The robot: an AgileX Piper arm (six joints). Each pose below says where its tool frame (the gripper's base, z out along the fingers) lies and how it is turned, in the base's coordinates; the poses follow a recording.
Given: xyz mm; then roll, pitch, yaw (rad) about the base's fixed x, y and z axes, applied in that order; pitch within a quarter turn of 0, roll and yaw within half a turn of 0.
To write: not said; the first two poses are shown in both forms.
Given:
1: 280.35, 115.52, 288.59, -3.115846, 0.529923, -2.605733
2: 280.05, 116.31, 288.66, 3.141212, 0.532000, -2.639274
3: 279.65, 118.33, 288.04, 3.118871, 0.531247, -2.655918
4: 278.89, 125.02, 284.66, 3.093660, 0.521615, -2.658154
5: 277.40, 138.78, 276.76, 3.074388, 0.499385, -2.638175
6: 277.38, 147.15, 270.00, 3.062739, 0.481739, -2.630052
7: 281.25, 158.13, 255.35, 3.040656, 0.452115, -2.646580
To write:
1: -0.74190, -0.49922, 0.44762, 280.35; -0.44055, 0.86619, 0.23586, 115.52; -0.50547, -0.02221, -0.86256, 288.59; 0, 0, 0, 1
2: -0.75534, -0.48163, 0.44441, 280.05; -0.41492, 0.87638, 0.24456, 116.31; -0.50726, 0.00033, -0.86179, 288.66; 0, 0, 0, 1
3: -0.76247, -0.47686, 0.43730, 279.65; -0.40247, 0.87876, 0.25652, 118.33; -0.50661, 0.01959, -0.86195, 288.04; 0, 0, 0, 1
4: -0.76766, -0.48543, 0.41840, 278.89; -0.40301, 0.87329, 0.27377, 125.02; -0.49828, 0.04154, -0.86602, 284.66; 0, 0, 0, 1
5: -0.76897, -0.50950, 0.38613, 277.40; -0.42351, 0.85845, 0.28933, 138.78; -0.47889, 0.05895, -0.87590, 276.76; 0, 0, 0, 1
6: -0.77275, -0.51982, 0.36420, 277.38; -0.43381, 0.85142, 0.29479, 147.15; -0.46332, 0.06981, -0.88344, 270.00; 0, 0, 0, 1
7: -0.79155, -0.51136, 0.33460, 281.25; -0.42731, 0.85457, 0.29514, 158.13; -0.43687, 0.09064, -0.89495, 255.35; 0, 0, 0, 1
